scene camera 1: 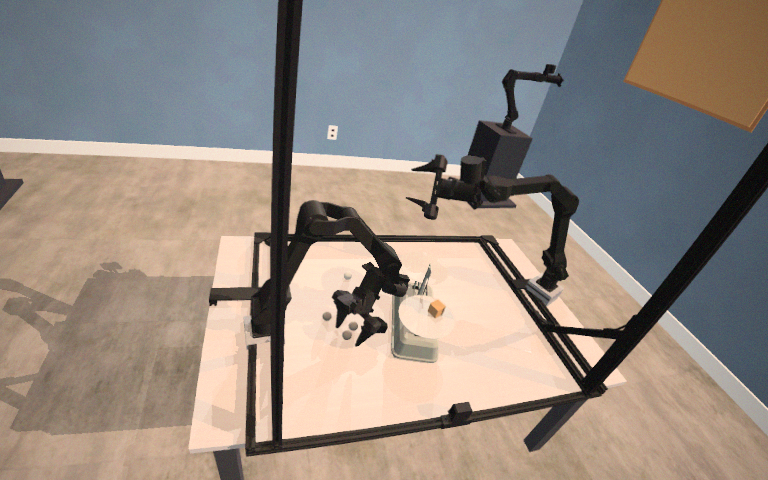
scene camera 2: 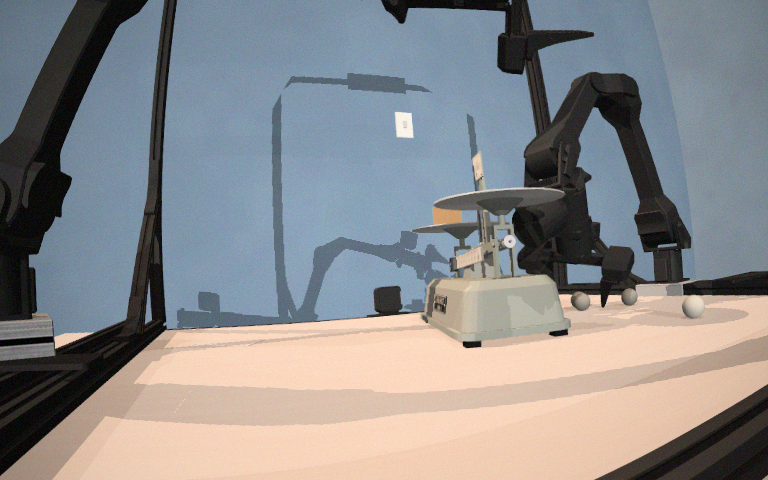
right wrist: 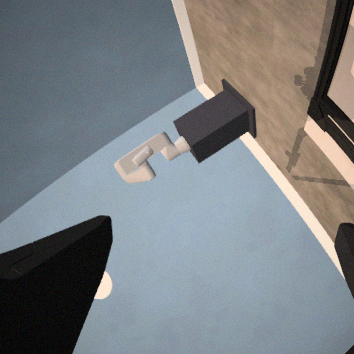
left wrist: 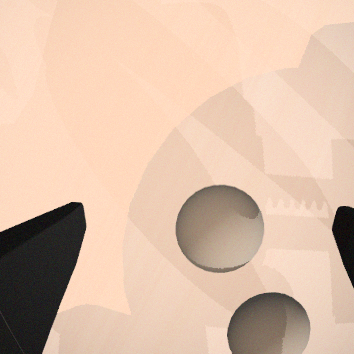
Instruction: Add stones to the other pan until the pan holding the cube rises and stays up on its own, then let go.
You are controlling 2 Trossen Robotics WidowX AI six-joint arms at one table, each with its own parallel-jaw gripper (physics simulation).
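Where they show: left gripper, between the fingertips: (scene camera 1: 346, 336) (scene camera 2: 578, 302) (left wrist: 215, 218); right gripper, between the fingertips: (scene camera 1: 408, 183) (right wrist: 230, 233); left arm's base, origin of its link: (scene camera 1: 263, 327) (scene camera 2: 669, 282); right arm's base, origin of its link: (scene camera 1: 546, 284).
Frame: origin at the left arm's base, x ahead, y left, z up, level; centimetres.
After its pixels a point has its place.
A grey-green balance (scene camera 1: 416, 353) {x 38.1, y -17.8, z 1.0 cm} (scene camera 2: 498, 305) {x 50.4, y 5.3, z 2.0 cm} stands mid-table. The orange cube (scene camera 1: 436, 308) {x 41.4, y -15.0, z 15.2 cm} (scene camera 2: 447, 215) {x 43.6, y -12.4, z 13.7 cm} sits on its lower pan (scene camera 1: 413, 319) {x 35.5, y -15.0, z 12.3 cm} (scene camera 2: 461, 228) {x 41.1, y -12.5, z 11.8 cm}. The other pan (scene camera 2: 498, 198) {x 48.9, y 4.8, z 13.2 cm} is higher and bare in scene camera 2. Several stones lie on the table, among them a pale stone (scene camera 1: 347, 276) {x 28.7, y 16.7, z -0.2 cm} (scene camera 2: 693, 306) {x 30.5, y 18.4, z -0.6 cm} and a grey stone (scene camera 1: 326, 316) {x 17.6, y 0.7, z 0.1 cm}. My left gripper (scene camera 1: 349, 335) {x 21.7, y -6.6, z -1.2 cm} (left wrist: 215, 218) {x 21.7, y -6.6, z -1.2 cm} is open, low over the stones. One stone (left wrist: 220, 229) {x 21.8, y -6.3, z 0.6 cm} shows between its fingertips in the left wrist view, another stone (left wrist: 268, 325) {x 24.0, y -4.0, z 0.4 cm} below it. My right gripper (scene camera 1: 410, 183) {x 44.5, y 19.6, z 32.6 cm} (right wrist: 230, 233) {x 44.5, y 19.6, z 32.6 cm} is open, empty and high above the table's back side.
A black frame (scene camera 1: 362, 433) {x 18.1, y -33.5, z -2.8 cm} borders the table, with an upright post (scene camera 1: 283, 169) {x -1.0, y -31.7, z 62.4 cm} and a small black box (scene camera 1: 459, 412) {x 40.0, y -37.4, z 3.1 cm} on the front rail. My left forearm passes close beside the balance. A dark pedestal (scene camera 1: 501, 148) (right wrist: 215, 125) with another arm stands beyond the table.
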